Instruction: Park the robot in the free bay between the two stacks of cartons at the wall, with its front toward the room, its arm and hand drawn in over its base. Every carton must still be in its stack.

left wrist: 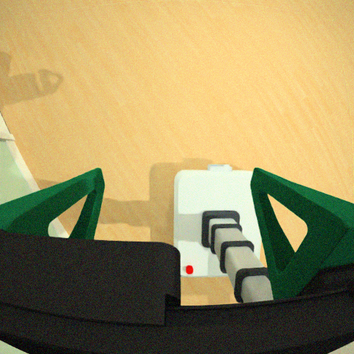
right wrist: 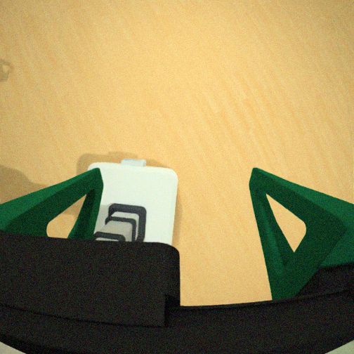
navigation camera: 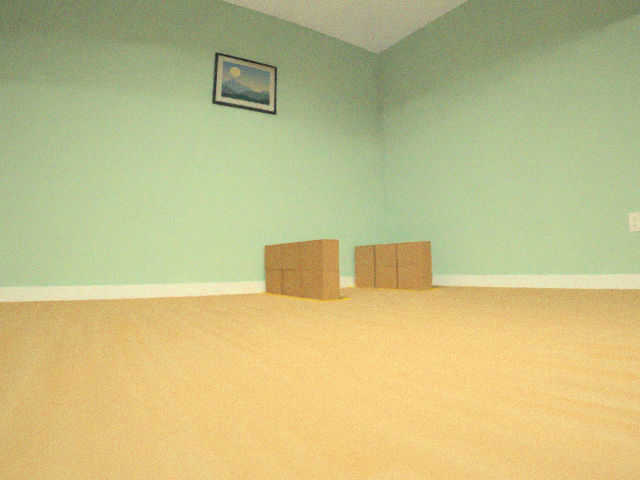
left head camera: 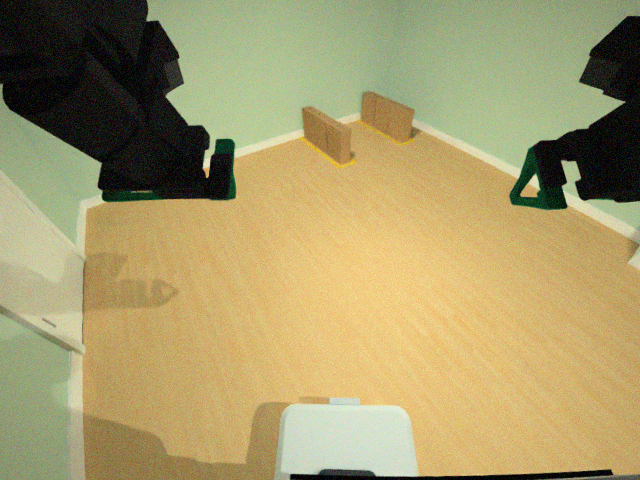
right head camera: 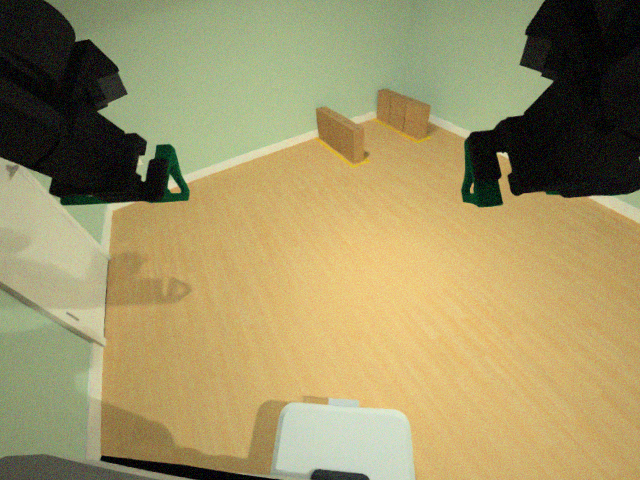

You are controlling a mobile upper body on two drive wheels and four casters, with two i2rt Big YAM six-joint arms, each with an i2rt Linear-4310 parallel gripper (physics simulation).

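Frame: origin at the left arm's base, x left, y ahead, z down, level; centimetres.
Where they show: left gripper, fingertip midpoint: (left head camera: 198, 194) (right head camera: 157, 196); right gripper, fingertip midpoint: (left head camera: 546, 196) (right head camera: 504, 192).
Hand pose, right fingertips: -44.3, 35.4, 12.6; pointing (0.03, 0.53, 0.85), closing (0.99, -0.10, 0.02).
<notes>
After its pixels a point has its place, as x, y, z.
One stack of brown cartons (left head camera: 326, 136) {-11.6, 278.3, 120.0} (right head camera: 340, 135) {-12.3, 278.1, 119.3} (navigation camera: 301, 269) stands upright against the wall. A second stack (left head camera: 386, 118) {-82.6, 328.7, 122.2} (right head camera: 403, 114) {-83.6, 327.4, 120.1} (navigation camera: 392, 266) stands upright near the room corner, to the right of the first. Yellow lines run along their bases. The bay is the gap between them, far across the floor. The robot's white base (left head camera: 347, 439) {-23.1, 19.9, 115.0} (right head camera: 343, 439) {-23.0, 20.4, 115.0} (left wrist: 192, 192) (right wrist: 157, 192) shows below. My left gripper (left wrist: 177, 175) is open and empty, held out ahead of the base. My right gripper (right wrist: 175, 175) is open and empty, also held out ahead.
A white door (left head camera: 36, 258) {155.9, 94.1, 98.7} (right head camera: 49, 258) {150.4, 85.8, 89.8} stands at the left wall, near the base. Green walls with a white baseboard (navigation camera: 129, 290) {102.1, 267.8, 135.7} (left head camera: 465, 149) {-166.7, 283.9, 138.6} meet at the corner behind the cartons. A framed picture (navigation camera: 245, 83) {32.0, 313.0, -25.7} hangs on the wall. A white outlet (navigation camera: 634, 221) {-212.7, 216.2, 100.7} is at the far right.
</notes>
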